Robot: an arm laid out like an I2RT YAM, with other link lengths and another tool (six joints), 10 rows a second.
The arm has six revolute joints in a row. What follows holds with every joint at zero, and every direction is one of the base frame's. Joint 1 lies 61.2 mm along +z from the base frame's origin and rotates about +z. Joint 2 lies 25.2 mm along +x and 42.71 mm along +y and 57.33 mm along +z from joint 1 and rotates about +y. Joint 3 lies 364.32 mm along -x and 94.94 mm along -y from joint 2 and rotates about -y. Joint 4 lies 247.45 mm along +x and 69.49 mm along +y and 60.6 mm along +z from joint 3 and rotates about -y. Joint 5 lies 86.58 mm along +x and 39.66 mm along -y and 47.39 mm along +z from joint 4 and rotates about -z. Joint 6 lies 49.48 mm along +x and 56.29 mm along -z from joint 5 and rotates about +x. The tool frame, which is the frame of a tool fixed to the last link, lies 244 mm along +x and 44 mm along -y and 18 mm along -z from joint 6; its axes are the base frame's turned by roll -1.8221, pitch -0.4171 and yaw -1.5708 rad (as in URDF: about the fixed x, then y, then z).
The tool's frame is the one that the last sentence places.
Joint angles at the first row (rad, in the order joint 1, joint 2, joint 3, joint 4, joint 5, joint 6):
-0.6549, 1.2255, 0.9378, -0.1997, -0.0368, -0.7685
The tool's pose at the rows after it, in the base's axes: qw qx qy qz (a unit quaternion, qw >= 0); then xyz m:
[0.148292, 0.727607, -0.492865, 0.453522, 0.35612, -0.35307, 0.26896]
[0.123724, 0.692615, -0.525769, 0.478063, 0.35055, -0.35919, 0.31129]
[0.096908, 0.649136, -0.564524, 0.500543, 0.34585, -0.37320, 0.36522]
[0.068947, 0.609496, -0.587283, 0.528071, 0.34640, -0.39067, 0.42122]
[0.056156, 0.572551, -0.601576, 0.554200, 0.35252, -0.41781, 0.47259]
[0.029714, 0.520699, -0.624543, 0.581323, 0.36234, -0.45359, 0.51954]
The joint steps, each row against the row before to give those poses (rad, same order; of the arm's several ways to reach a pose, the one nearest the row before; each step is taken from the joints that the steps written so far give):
-0.0032, 0.0063, -0.0282, 0.0325, 0.0184, 0.0244
-0.0183, -0.0260, 0.0839, -0.0473, -0.0077, 0.0934
-0.0245, 0.0090, 0.1485, -0.0766, 0.0015, 0.1102
-0.0399, 0.0352, 0.1534, -0.0446, -0.0274, 0.0845
-0.0292, 0.0719, 0.1580, -0.0155, -0.0002, 0.0585
-0.0276, 0.0980, 0.1611, 0.0167, 0.0107, 0.1027

